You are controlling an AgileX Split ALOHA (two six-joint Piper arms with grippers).
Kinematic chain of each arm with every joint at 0, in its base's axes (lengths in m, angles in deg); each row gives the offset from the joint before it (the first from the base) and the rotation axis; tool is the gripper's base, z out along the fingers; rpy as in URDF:
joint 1: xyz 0 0 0.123 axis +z
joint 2: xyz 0 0 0 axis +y
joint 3: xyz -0.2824 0 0.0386 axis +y
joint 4: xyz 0.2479 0 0.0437 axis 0.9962 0 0.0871
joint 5: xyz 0 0 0 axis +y
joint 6: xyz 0.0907 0 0.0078 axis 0.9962 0 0.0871
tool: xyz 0 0 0 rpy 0 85 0
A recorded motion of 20 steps. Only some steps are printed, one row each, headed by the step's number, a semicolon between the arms.
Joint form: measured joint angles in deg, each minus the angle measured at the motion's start. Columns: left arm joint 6, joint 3, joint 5, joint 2, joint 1, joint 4; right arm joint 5, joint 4, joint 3, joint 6, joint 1, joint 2.
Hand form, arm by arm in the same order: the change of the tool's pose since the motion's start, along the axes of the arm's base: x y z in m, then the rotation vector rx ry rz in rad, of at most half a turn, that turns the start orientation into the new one. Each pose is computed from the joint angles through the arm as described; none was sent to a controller.
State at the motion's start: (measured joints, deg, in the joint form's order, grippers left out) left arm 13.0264 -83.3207 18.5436 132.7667 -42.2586 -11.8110; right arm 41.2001 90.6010 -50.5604 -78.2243 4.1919 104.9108
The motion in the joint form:
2: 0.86 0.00 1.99 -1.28 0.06 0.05; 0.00 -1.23 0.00 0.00 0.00 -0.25
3: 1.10 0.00 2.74 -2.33 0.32 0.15; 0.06 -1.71 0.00 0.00 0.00 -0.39
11: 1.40 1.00 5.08 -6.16 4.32 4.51; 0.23 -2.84 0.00 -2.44 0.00 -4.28
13: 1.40 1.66 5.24 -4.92 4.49 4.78; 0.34 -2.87 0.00 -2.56 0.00 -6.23
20: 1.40 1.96 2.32 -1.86 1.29 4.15; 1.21 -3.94 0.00 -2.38 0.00 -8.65
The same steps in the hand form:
2: -0.0012 0.0010 0.0088 0.0090 0.0062 -0.0180; -0.0011 -0.0001 0.0006 -0.0137 -0.0054 0.0163
3: -0.0001 0.0025 0.0166 0.0062 0.0009 -0.0203; -0.0016 -0.0001 0.0011 -0.0182 -0.0082 0.0233
11: 0.0176 0.0315 0.0405 0.0433 -0.0416 -0.0097; -0.0059 -0.0002 0.0230 -0.0445 -0.1063 0.0629
13: 0.0158 0.0347 0.0279 0.0678 -0.0152 -0.0112; -0.0082 -0.0002 0.0342 -0.0430 -0.1416 0.0648
20: 0.0005 0.0153 0.0048 0.0698 -0.0081 -0.0551; -0.0129 0.0004 0.0476 -0.0420 -0.1816 0.0861

